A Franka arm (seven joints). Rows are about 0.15 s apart.
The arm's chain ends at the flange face. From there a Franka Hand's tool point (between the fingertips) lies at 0.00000 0.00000 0.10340 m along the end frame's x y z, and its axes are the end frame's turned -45 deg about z.
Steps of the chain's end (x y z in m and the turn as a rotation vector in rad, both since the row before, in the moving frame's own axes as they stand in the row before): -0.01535, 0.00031, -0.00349, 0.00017, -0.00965, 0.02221; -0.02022, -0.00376, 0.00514, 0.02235, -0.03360, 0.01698; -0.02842, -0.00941, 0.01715, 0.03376, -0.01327, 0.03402; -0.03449, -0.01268, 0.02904, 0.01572, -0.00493, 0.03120; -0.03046, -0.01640, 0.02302, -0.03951, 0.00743, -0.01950; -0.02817, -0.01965, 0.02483, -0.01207, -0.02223, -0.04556
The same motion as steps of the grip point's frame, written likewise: -0.01176, -0.01136, -0.00349, 0.00694, -0.00670, 0.02221; -0.01243, -0.02105, 0.00506, 0.03956, -0.00795, 0.01698; -0.01189, -0.03016, 0.01708, 0.03326, 0.01449, 0.03402; -0.01461, -0.03485, 0.02903, 0.01460, 0.00763, 0.03120; -0.01225, -0.02968, 0.02294, -0.03319, -0.02268, -0.01950; -0.00855, -0.03450, 0.02480, 0.00718, -0.02425, -0.04556
